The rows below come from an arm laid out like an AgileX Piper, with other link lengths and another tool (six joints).
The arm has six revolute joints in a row. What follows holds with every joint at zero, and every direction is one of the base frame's.
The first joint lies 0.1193 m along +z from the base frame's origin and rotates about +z.
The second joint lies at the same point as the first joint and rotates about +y.
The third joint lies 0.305 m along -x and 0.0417 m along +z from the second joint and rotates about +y.
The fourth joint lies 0.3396 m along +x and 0.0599 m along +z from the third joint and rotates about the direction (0.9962, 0, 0.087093).
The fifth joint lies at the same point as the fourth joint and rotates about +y.
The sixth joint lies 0.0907 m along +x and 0.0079 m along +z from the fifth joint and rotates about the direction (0.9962, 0, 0.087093).
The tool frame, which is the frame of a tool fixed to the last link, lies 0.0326 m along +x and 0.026 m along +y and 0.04 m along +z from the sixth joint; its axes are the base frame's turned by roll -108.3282, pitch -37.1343 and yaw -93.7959 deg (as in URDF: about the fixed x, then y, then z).
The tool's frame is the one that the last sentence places.
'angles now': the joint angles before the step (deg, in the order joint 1, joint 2, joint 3, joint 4, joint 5, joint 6). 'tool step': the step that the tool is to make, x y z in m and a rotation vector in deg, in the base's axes. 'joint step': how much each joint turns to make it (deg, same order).
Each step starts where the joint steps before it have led.
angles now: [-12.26 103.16 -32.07 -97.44 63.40 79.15]
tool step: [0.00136 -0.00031 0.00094 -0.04 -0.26 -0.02]
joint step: [0.00 0.00 -0.22 0.00 0.00 0.05]
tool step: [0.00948 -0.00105 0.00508 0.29 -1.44 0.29]
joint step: [0.00 0.02 -1.46 -0.02 -0.66 0.00]
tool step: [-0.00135 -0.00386 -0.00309 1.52 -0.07 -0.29]
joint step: [-1.06 0.10 -0.06 -0.04 -1.70 -0.01]
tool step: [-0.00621 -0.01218 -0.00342 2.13 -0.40 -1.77]
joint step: [-2.67 -0.03 0.00 0.04 -2.34 0.15]
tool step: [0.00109 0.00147 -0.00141 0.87 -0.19 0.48]
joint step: [0.00 0.00 0.00 -0.09 -1.01 0.09]
